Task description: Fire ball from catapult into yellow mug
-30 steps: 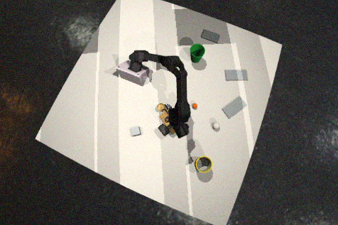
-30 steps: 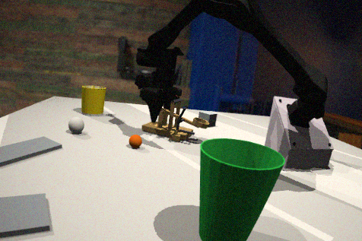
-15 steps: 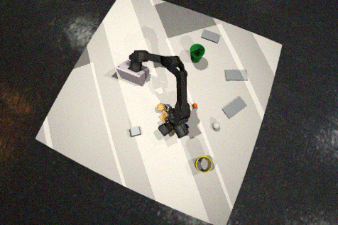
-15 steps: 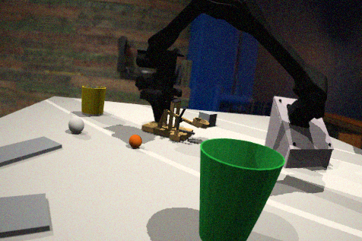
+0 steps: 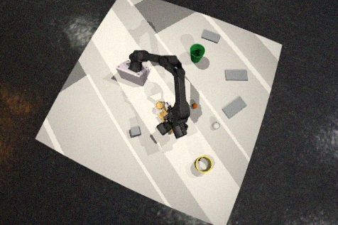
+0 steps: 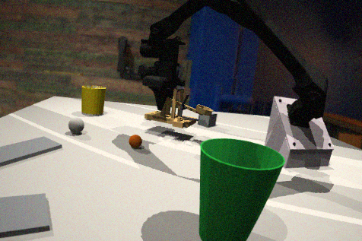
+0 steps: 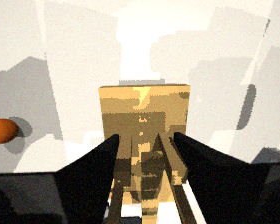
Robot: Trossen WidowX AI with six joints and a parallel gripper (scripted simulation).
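Now: gripper tip 60 mm short of the orange ball, 170 mm to the right of it and 50 mm above it. The rest, counted from my gripper tip: wooden catapult: 60 mm behind, 50 mm to the left, 20 mm above; then white ball: 230 mm ahead, 120 mm to the left, 50 mm below; then small grey cube: 170 mm behind, 140 mm to the right, 40 mm below.
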